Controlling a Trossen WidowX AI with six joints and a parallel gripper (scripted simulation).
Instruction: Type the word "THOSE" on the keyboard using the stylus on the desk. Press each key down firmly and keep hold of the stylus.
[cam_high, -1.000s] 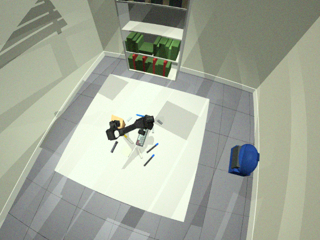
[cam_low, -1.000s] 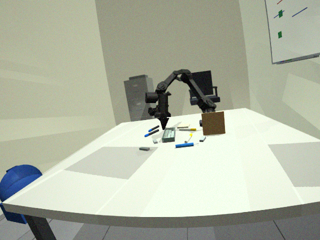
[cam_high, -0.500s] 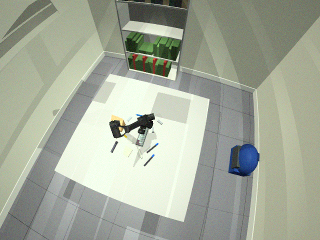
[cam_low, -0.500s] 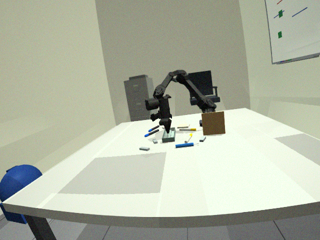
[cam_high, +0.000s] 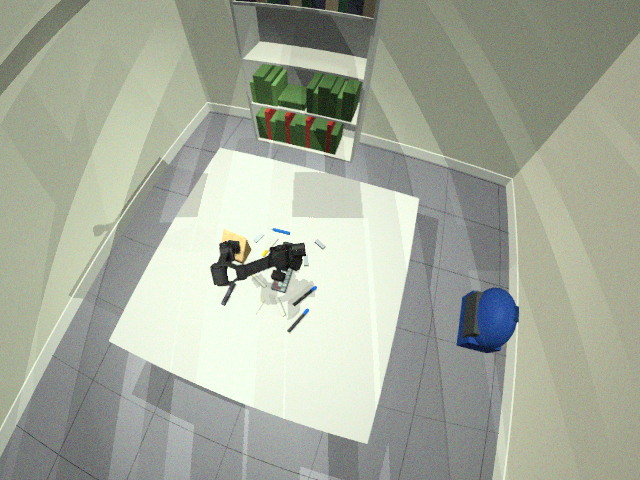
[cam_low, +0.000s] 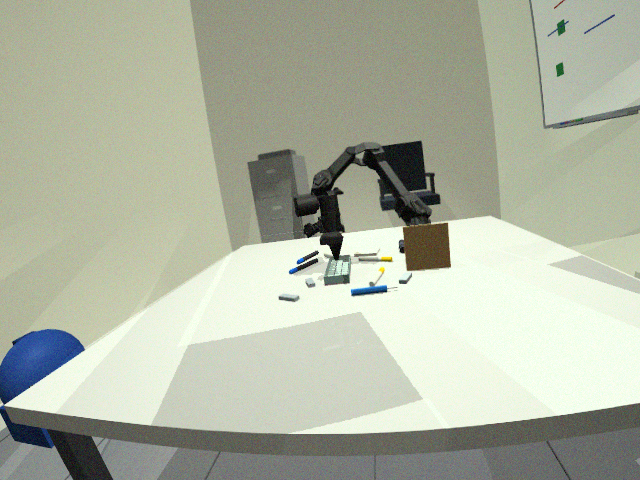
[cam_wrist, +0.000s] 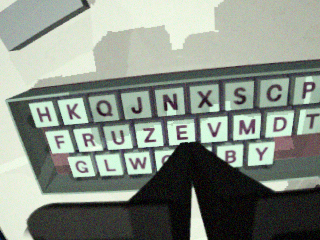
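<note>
My gripper tip is 110 mm past the blue stylus, 210 mm to the right of it and 30 mm above it.
</note>
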